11 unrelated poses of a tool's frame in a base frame.
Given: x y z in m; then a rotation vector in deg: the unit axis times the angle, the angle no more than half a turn.
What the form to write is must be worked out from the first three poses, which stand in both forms.
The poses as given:
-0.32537, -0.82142, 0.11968, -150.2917, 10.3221, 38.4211
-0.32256, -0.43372, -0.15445, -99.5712, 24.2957, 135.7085
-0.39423, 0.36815, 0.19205, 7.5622, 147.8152, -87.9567
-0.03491, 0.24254, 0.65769, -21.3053, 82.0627, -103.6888
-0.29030, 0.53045, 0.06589, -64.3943, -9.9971, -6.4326
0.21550, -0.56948, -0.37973, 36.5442, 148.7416, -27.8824
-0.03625, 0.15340, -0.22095, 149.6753, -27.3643, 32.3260
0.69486, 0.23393, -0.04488, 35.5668, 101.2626, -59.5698
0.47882, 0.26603, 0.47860, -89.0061, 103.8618, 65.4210
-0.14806, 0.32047, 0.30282, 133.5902, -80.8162, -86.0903
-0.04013, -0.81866, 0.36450, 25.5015, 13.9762, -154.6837
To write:
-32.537, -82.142, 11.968, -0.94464, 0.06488, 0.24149, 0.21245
-32.256, -43.372, -15.445, -0.58330, 0.14233, 0.79499, 0.08661
-39.423, 36.815, 19.205, 0.04382, 0.85653, -0.50968, 0.06827
-3.491, 24.254, 65.769, -0.14639, 0.56385, -0.71245, 0.39122
-29.030, 53.045, 6.589, -0.53186, -0.08257, -0.05313, 0.84112
21.550, -56.948, -37.973, 0.22947, 0.93399, -0.17508, 0.21062
-3.625, 15.340, -22.095, 0.94040, -0.17193, 0.20310, 0.21173
69.486, 23.393, -4.488, 0.25433, 0.72412, -0.42598, 0.47907
47.882, 26.603, 47.860, -0.56912, 0.66411, 0.41831, 0.24512
-14.806, 32.047, 30.282, 0.74918, -0.45322, -0.48280, 0.01488
-4.013, -81.866, 36.450, 0.15888, 0.08708, -0.96372, 0.19600

